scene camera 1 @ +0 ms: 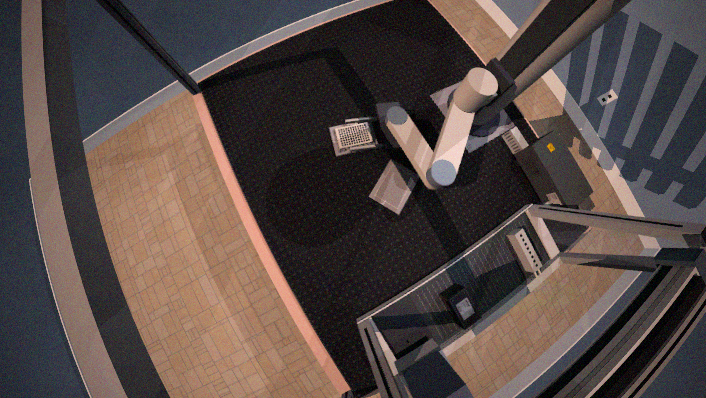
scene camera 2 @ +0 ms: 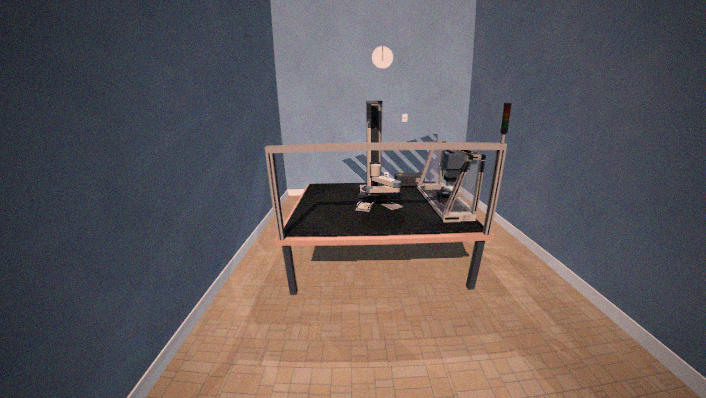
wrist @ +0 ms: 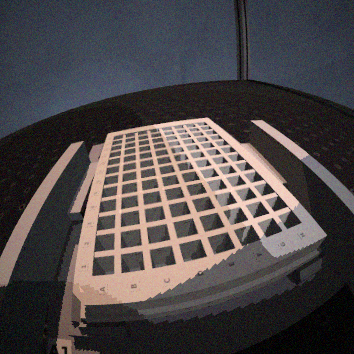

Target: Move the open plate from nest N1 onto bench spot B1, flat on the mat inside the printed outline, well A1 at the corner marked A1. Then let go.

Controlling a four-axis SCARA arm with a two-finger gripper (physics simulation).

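Places are measured from the arm's base along level axes (x right, y ahead, z up), in centimetres.
Pixels of known places: gripper, between the fingertips: [scene camera 1: 347, 135] [scene camera 2: 363, 205] [wrist: 169, 142].
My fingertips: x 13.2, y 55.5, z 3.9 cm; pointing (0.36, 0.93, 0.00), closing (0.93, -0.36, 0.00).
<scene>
Ahead of a thing's pixels: the offset from my fingertips to its top centre. "*": to the spot under its first point. Level surfaces: height alone.
The open plate @(dx -0.8, dy -2.2, dz +0.0 cm) [scene camera 1: 354, 135] [scene camera 2: 364, 205] [wrist: 165, 195], pale with a grid of square wells, sits flat on the light nest [scene camera 1: 341, 151] [wrist: 70, 280]; an A1 label shows at the wrist view's bottom left. My gripper [scene camera 1: 360, 134] [wrist: 169, 142] is lowered around the plate, one finger along each long side, with the pads close against its edges; it looks shut on the plate. The contact itself is partly hidden by the plate's rim. A light square mat @(dz -2.5 cm) [scene camera 1: 394, 188] [scene camera 2: 392, 206] with a printed outline lies beside the nest, turned at an angle. Its corner mark is too small to read.
An open-framed unit [scene camera 1: 445, 267] [scene camera 2: 458, 218] with slanted posts stands along one side, holding a small black device @(* dx -68.9, dy -1.9, dz +9.4 cm) [scene camera 1: 461, 305] and a white strip with dark holes @(* dx -69.1, dy -33.5, dz +6.7 cm) [scene camera 1: 525, 251]. A dark grey box @(* dx -52.0, dy -63.9, dz +8.8 cm) [scene camera 1: 557, 170] stands near the arm's base. Cell frame posts @(dx +57.3, dy +46.9, dz +54.1 cm) [scene camera 2: 275, 195] rise at the table's corners.
</scene>
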